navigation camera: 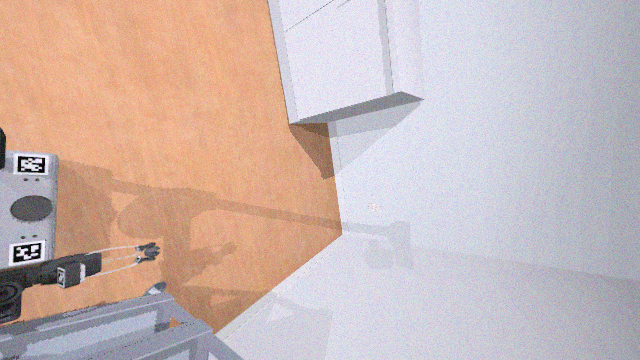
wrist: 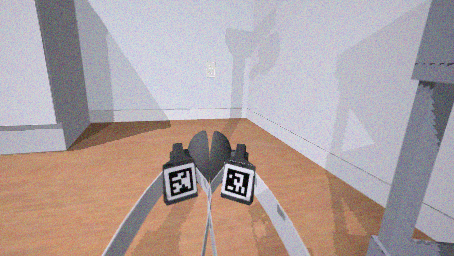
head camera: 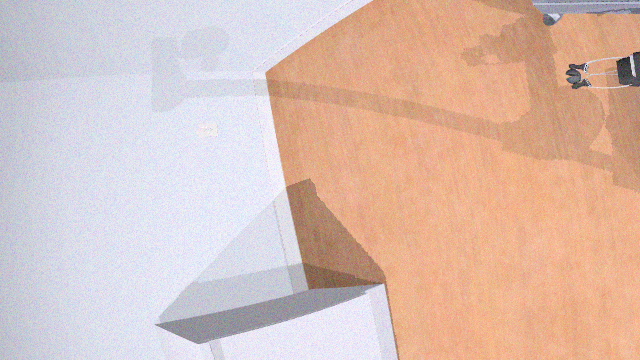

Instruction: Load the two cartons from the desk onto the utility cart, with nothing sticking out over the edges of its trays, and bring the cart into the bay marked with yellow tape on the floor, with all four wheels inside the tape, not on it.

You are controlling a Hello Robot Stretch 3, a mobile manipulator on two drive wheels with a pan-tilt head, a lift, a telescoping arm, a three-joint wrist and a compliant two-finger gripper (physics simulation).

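Places are measured from the robot's base along level axes (x up, y back, z right), in centimetres.
Pixels of known places: gripper, fingertip midpoint: [navigation camera: 159, 249] [head camera: 566, 77]; robot's base, link origin: [navigation camera: 31, 205].
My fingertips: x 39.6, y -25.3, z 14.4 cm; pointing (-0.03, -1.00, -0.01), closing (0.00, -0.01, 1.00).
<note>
Ahead of a thing's pixels: the offset from my fingertips to its top centre. "spot": to the spot under its first point. Level surfaces: height alone.
The grey utility cart @[spot: dx -20.5, dy +6.9, dz +22.2 cm] [head camera: 590, 7] [navigation camera: 145, 302] [wrist: 412, 165] shows in part: at the top right edge of the head view, at the bottom left of the navigation view and along the right side of the wrist view. One of its wheels @[dx -30.5, dy -7.8, dz +25.8 cm] [head camera: 551, 19] [navigation camera: 157, 288] stands on the wood floor. My gripper [head camera: 573, 76] [navigation camera: 150, 251] [wrist: 209, 148] is shut, its rubber tips almost together with nothing between them. It is low over the floor, beside the cart and apart from it. The cartons, the desk and the yellow tape do not show in these views.
A white cabinet [head camera: 300, 330] [navigation camera: 340, 65] [wrist: 25, 65] stands against the white wall [head camera: 100, 200] [navigation camera: 525, 150] [wrist: 175, 50]. The walls meet in a corner ahead of the gripper. My base [navigation camera: 50, 200] shows at the left of the navigation view. Shadows cross the floor @[dx -39.6 cm] [head camera: 500, 250].
</note>
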